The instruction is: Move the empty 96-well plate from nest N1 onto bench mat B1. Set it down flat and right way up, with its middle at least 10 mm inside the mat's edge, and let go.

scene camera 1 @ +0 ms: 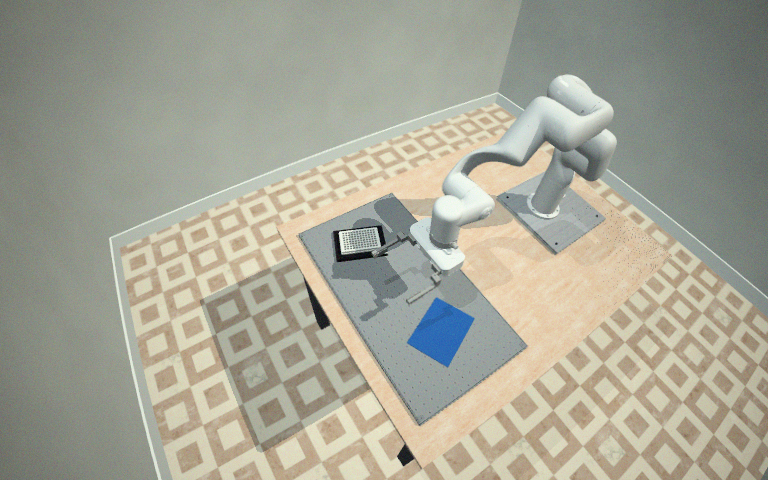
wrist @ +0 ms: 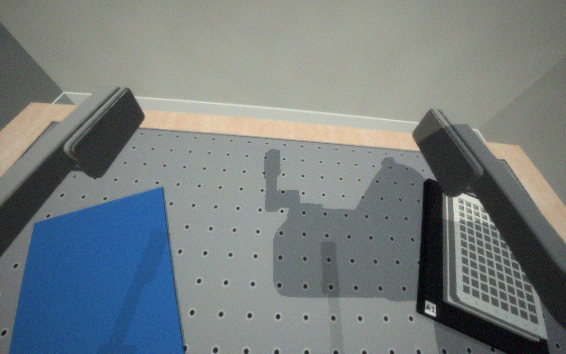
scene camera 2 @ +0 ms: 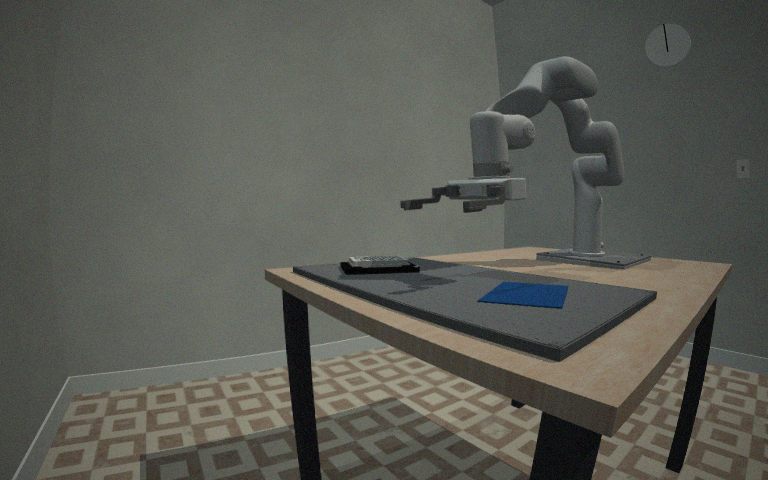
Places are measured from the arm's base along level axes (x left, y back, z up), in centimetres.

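Pixels of known places: hand, tool point: (scene camera 1: pixel 396 274) (wrist: pixel 281 138) (scene camera 2: pixel 440 205); arm's base, link origin: (scene camera 1: pixel 542 206) (scene camera 2: pixel 586 254).
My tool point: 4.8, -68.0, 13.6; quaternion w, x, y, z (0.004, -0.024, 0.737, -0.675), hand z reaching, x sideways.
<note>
For each thing: its top centre in the pictures, then the offset to it from my tool point, as dx, dy, dz. Level surfaces: height alone.
- white 96-well plate, top centre: (wrist: pixel 493 252) (scene camera 2: pixel 378 258) (scene camera 1: pixel 359 239) -22.9, +1.1, -11.7
- black nest, top centre: (wrist: pixel 483 254) (scene camera 2: pixel 378 263) (scene camera 1: pixel 359 241) -22.9, +1.1, -12.8
- blue bench mat, surface height: dz -14.1
- grey perforated board, surface height: dz -14.3
- wooden table, surface height: dz -15.6
The white 96-well plate (scene camera 1: pixel 360 240) (scene camera 2: pixel 378 261) (wrist: pixel 492 265) sits flat in the black nest (scene camera 1: pixel 337 250) (scene camera 2: pixel 379 271) (wrist: pixel 431 250), wells upward. The nest shows an A1 label in the wrist view. The blue bench mat (scene camera 1: pixel 441 333) (scene camera 2: pixel 526 295) (wrist: pixel 95 285) lies flat, with a finger's shadow across it. My gripper (scene camera 1: pixel 391 277) (scene camera 2: pixel 434 207) (wrist: pixel 280 142) is wide open and empty, level and well above the board between nest and mat. In the wrist view the right finger hides part of the plate and nest; the left finger is beyond the mat's upper left.
A grey perforated board (scene camera 1: pixel 396 362) (scene camera 2: pixel 453 308) (wrist: pixel 225 260) carries the nest and mat on the wooden table (scene camera 1: pixel 543 294) (scene camera 2: pixel 634 350) (wrist: pixel 240 127). The arm's base plate (scene camera 1: pixel 572 232) (scene camera 2: pixel 628 259) stands on the table behind the board. Arm and gripper shadows fall on the board.
</note>
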